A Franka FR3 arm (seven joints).
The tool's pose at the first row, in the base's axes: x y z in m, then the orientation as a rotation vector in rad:
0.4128, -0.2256, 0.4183, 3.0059, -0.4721, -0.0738
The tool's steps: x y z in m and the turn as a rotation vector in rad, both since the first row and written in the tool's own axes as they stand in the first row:
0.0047, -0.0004, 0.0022, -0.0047, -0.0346, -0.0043
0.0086, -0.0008, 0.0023, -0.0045, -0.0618, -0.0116
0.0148, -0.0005, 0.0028, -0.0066, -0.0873, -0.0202
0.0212, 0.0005, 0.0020, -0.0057, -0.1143, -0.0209
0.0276, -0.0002, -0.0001, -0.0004, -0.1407, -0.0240
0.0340, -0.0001, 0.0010, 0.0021, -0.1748, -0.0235
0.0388, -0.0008, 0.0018, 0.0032, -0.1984, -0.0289
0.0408, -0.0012, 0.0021, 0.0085, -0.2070, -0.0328
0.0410, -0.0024, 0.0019, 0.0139, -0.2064, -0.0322
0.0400, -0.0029, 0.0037, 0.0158, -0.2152, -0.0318
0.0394, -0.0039, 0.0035, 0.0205, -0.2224, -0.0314
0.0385, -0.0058, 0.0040, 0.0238, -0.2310, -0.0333
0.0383, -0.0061, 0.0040, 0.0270, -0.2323, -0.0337
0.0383, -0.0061, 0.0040, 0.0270, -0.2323, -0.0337
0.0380, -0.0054, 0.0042, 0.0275, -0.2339, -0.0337
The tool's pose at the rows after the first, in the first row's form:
0.4173, -0.2269, 0.4159, 3.0056, -0.4681, -0.1273
0.4211, -0.2277, 0.4157, 3.0095, -0.4596, -0.1688
0.4268, -0.2299, 0.4150, 3.0109, -0.4486, -0.2084
0.4327, -0.2328, 0.4157, 3.0128, -0.4500, -0.2492
0.4391, -0.2339, 0.4175, 3.0191, -0.4484, -0.2887
0.4451, -0.2361, 0.4162, 3.0212, -0.4522, -0.3403
0.4498, -0.2370, 0.4152, 3.0229, -0.4460, -0.3765
0.4518, -0.2372, 0.4148, 3.0287, -0.4416, -0.3893
0.4524, -0.2361, 0.4148, 3.0339, -0.4434, -0.3877
0.4515, -0.2355, 0.4130, 3.0353, -0.4450, -0.4009
0.4512, -0.2344, 0.4131, 3.0395, -0.4470, -0.4114
0.4509, -0.2323, 0.4125, 3.0427, -0.4452, -0.4244
0.4508, -0.2320, 0.4124, 3.0459, -0.4453, -0.4261
0.4508, -0.2320, 0.4124, 3.0459, -0.4453, -0.4261
0.4503, -0.2326, 0.4123, 3.0463, -0.4455, -0.4285

